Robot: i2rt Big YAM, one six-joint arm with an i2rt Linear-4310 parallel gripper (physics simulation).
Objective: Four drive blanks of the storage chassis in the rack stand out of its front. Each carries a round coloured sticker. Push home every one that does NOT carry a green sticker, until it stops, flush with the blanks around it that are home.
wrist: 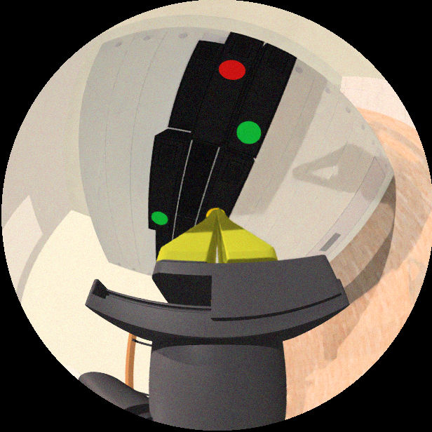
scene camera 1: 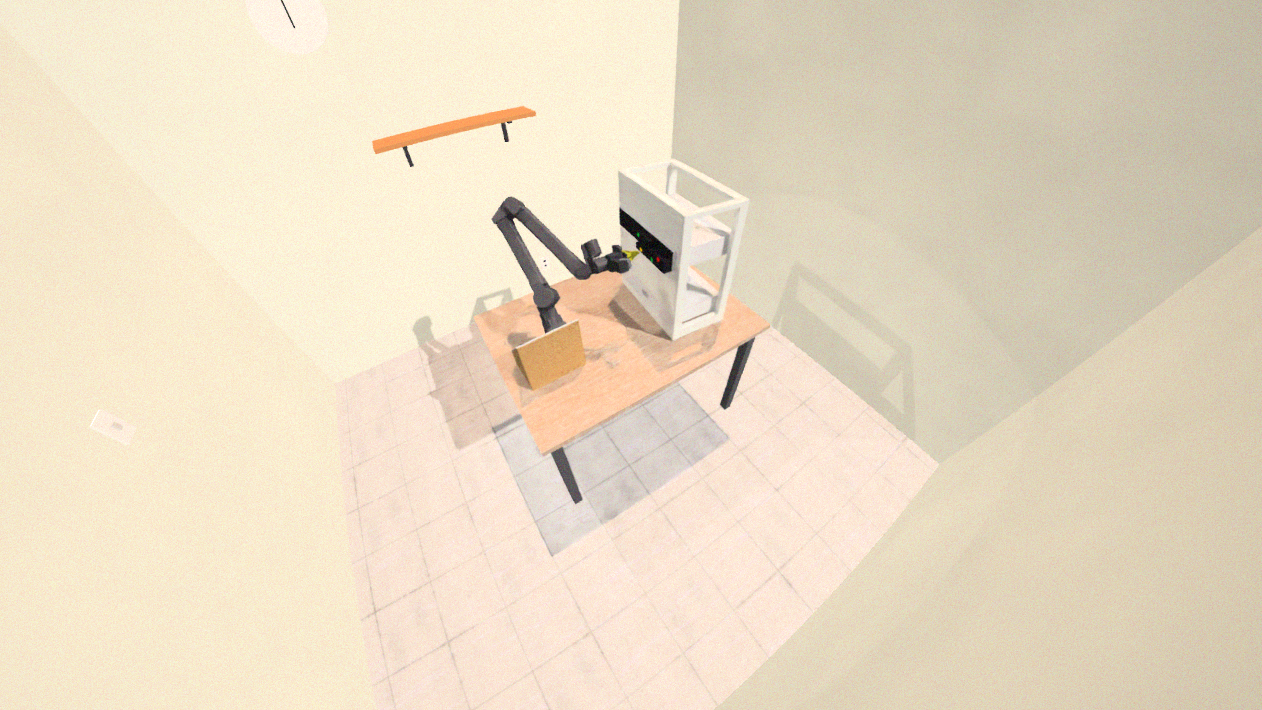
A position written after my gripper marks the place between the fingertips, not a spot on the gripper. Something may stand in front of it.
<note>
I see my gripper (wrist: 216, 215) and a white rack (scene camera 1: 671, 234).
</note>
